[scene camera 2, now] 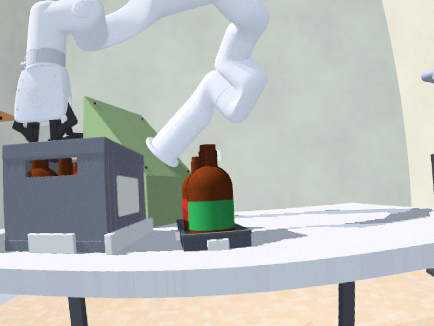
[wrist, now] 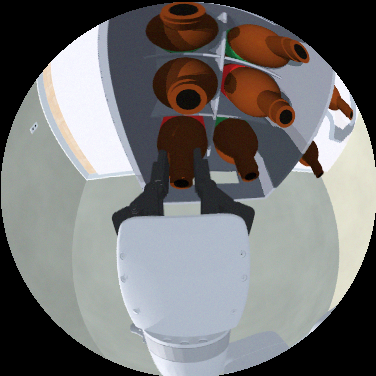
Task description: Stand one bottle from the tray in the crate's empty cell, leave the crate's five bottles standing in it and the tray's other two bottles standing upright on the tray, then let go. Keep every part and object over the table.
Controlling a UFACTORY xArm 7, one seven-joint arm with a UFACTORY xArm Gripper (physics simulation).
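Frame: origin at the arm's base, x ahead, y left, z up, level; metres.
Seen in the pictures: gripper, fingertip midpoint: (scene camera 2: 44,162) (wrist: 180,156); arm's base at its link origin: (scene camera 2: 161,153).
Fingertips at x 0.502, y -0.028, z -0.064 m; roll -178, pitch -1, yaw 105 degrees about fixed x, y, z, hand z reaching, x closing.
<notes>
Pixels of each thing's top centre, then the offset from my fingertips to it. "pt": a spot on its surface instead.
- dark grey crate at its top centre: (wrist: 247,113) (scene camera 2: 83,150) dz +0.027, dx -0.080, dy +0.030 m
- red-labelled brown bottle at its top centre: (wrist: 183,182) (scene camera 2: 41,148) dz +0.024, dx +0.015, dy +0.006 m
- dark tray at a spot on its surface: (scene camera 2: 240,238) pt dz -0.134, dx -0.018, dy +0.340 m
- low strip at a spot on its surface: (scene camera 2: 129,236) pt dz -0.134, dx -0.047, dy +0.144 m
The dark grey crate (scene camera 2: 55,200) (wrist: 122,85) stands at the left of the table in the scene view. My gripper (scene camera 2: 44,137) (wrist: 180,156) points down at its top and is shut on the neck of a red-labelled brown bottle (wrist: 182,132), which is upright, low in a corner cell. Its base is hidden. The crate's other five bottles stand in their cells, among them a green-labelled one (wrist: 235,140) beside the held bottle and a red-labelled one (wrist: 247,92). Two bottles (scene camera 2: 210,185) (wrist: 311,157) stand upright on the dark tray (scene camera 2: 240,238), one mostly behind the other.
A green sloped box (scene camera 2: 162,200) stands behind the crate and tray. Light blocks (scene camera 2: 52,243) and a low strip (scene camera 2: 129,236) lie along the crate's foot. The table's front edge (scene camera 2: 225,277) runs in front of both crate and tray. Thin dividers separate the crate's cells.
</notes>
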